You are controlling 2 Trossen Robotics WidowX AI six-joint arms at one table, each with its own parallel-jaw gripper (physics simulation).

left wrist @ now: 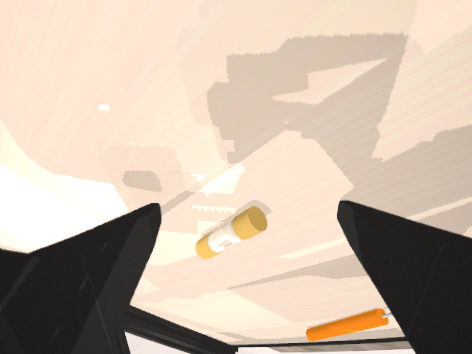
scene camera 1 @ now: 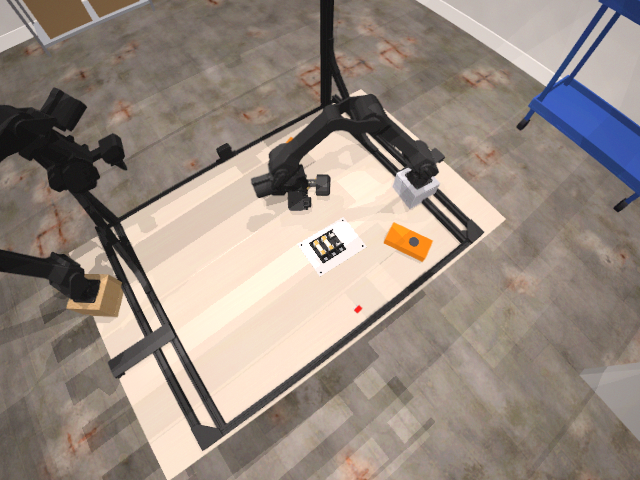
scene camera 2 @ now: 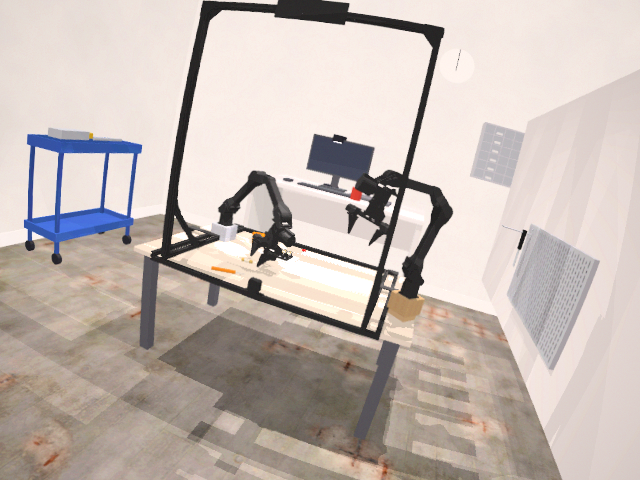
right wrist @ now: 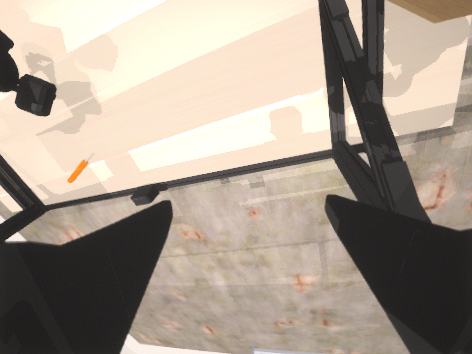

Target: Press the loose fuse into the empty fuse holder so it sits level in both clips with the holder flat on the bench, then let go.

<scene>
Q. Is my right gripper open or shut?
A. Open.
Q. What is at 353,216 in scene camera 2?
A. My right gripper.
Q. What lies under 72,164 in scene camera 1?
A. My right gripper.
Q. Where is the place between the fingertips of my left gripper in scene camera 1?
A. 306,190
</scene>
